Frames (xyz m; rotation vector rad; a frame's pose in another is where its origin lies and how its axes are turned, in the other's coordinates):
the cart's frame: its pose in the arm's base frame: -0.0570 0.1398 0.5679 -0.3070 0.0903 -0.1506
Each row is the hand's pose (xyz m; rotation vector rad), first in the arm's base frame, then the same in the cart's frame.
Working: the arm's base frame: its pose in the cart's frame: 0.1159 0.0505 -0.5739 0.3070 -0.0903 0.1506

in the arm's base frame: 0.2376 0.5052 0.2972 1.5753 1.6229 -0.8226
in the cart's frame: 0.2489 0.4669 -0.1168 1.6445 1.8409 -0.4315
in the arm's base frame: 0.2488 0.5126 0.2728 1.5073 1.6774 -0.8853
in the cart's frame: 0.2604 0.4828 -0.1365 1.5669 1.8947 -0.4888
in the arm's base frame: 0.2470 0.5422 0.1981 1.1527 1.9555 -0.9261
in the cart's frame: 0.2587 0.5334 -0.1990 1.1715 2.1261 -0.4983
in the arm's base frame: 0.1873 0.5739 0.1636 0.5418 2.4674 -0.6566
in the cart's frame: 0.1971 0.5659 -0.2290 0.4805 2.5065 -0.1897
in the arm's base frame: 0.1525 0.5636 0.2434 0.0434 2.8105 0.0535
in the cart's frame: 0.1593 0.5270 -0.1602 -0.0967 2.6846 0.5083
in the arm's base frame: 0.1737 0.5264 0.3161 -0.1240 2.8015 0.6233
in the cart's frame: 0.1814 0.4725 -0.0997 -0.2953 2.5896 1.0462
